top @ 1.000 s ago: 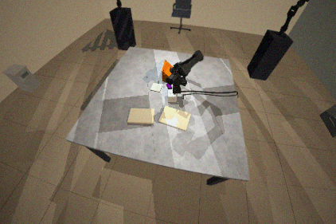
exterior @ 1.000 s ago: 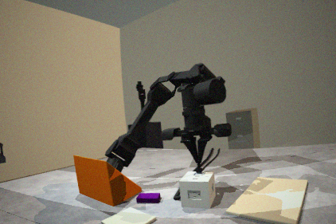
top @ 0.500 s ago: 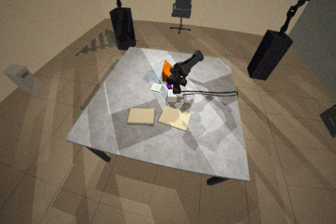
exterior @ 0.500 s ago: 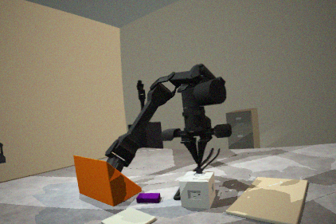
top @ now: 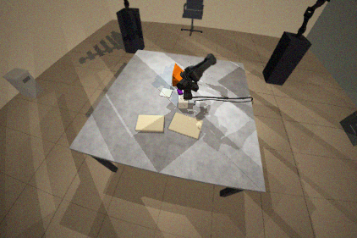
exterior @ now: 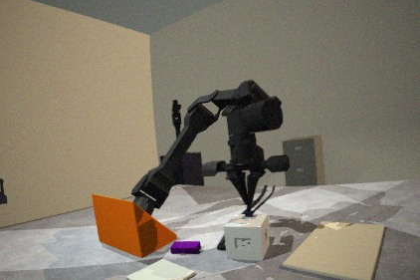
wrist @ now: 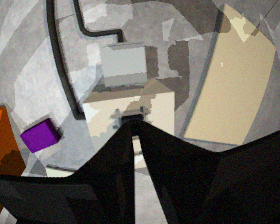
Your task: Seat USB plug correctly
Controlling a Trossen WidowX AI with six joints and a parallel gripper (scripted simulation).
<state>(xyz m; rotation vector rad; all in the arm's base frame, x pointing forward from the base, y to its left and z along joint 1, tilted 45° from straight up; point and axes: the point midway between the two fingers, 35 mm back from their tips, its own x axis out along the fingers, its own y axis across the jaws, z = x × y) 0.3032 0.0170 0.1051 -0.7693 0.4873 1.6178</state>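
Now: the usb plug 20 mm below my gripper tip. Round my gripper tip: purple block 130 mm behind, 100 mm below, 80 mm to the right; socket 30 mm below, 10 mm to the right; pale card 190 mm to the right, 100 mm below, 90 mm behind.
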